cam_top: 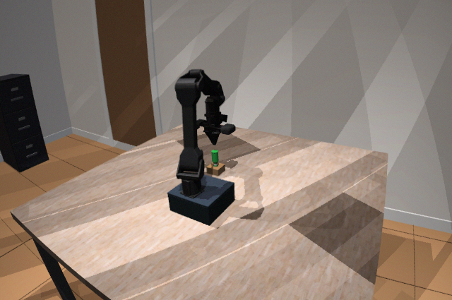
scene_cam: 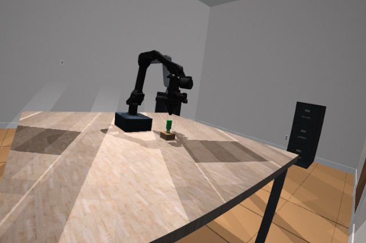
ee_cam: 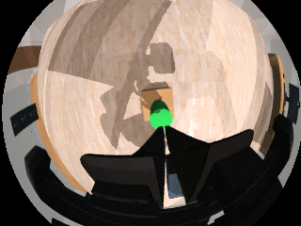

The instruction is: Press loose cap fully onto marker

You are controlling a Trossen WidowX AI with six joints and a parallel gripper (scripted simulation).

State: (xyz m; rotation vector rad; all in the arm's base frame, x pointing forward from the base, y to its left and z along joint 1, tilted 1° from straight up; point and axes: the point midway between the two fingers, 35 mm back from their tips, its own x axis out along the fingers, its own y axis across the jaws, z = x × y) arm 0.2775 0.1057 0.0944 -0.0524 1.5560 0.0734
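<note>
Now: gripper tip 50 mm above the green cap. Round my gripper tip: holder block (120 mm below).
</note>
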